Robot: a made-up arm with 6 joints. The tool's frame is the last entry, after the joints.
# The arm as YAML. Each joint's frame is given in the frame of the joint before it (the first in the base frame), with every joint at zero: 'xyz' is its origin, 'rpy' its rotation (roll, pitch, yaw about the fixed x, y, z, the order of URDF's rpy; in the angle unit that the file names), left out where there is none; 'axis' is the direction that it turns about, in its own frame. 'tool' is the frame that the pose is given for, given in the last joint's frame.
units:
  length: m
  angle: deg
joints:
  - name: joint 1
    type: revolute
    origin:
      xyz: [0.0, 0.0, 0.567]
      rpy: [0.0, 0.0, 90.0]
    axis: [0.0, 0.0, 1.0]
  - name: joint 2
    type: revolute
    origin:
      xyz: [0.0, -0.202, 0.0]
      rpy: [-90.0, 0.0, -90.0]
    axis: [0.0, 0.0, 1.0]
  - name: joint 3
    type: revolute
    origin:
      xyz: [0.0, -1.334, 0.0]
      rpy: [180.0, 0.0, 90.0]
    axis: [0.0, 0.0, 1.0]
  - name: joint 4
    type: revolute
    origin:
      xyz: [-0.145, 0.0, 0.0]
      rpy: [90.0, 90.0, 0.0]
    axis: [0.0, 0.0, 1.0]
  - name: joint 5
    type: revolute
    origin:
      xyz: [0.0, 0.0, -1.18]
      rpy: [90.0, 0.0, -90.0]
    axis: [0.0, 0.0, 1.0]
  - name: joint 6
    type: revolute
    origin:
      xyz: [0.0, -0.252, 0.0]
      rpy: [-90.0, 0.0, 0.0]
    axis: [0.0, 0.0, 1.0]
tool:
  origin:
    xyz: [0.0, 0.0, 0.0]
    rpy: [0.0, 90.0, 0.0]
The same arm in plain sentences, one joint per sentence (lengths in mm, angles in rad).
The arm has six revolute joints in a row. What follows holds with every joint at zero, and every direction is one of the base frame's. Joint 1 is mounted 567 mm along +z from the base frame's origin and rotates about +z. Joint 2 is mounted 202 mm along +x from joint 1 and rotates about +y. Joint 3 is mounted 1334 mm along +z from joint 2 and rotates about -y. Joint 4 is mounted 145 mm along +z from joint 3 and rotates about -x. Joint 5 is mounted 1180 mm along +x from joint 4 and rotates about -y. Joint 6 is mounted 252 mm along +x from joint 5 and rotates about -x. The tool frame, which is the frame that the pose is given for, is mounted at the same point as joint 6; its axes are parallel to the base frame's.
